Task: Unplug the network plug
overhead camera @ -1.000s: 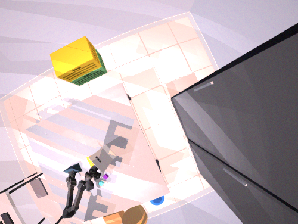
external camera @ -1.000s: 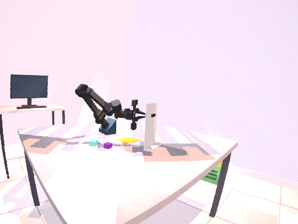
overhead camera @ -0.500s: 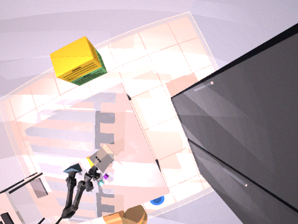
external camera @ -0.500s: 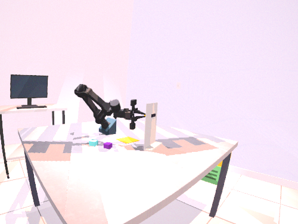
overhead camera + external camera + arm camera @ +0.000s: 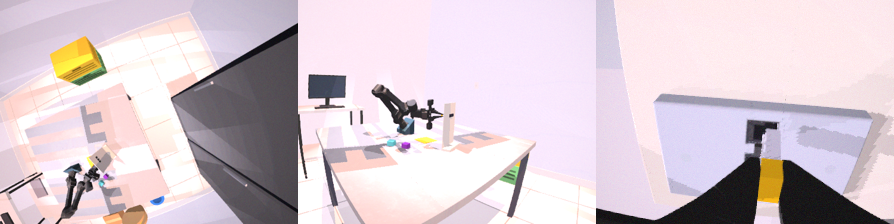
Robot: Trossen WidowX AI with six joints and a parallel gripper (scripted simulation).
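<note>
Right now the orange marked square is 190 mm below my gripper tip, 150 mm behind it and 20 mm to the right of it. Also, from my gripper tip: purple cube 220 mm to the right, 180 mm below, 80 mm behind; yellow network plug right at my gripper tip; upright panel 70 mm below, 40 mm ahead, 30 mm to the left.
</note>
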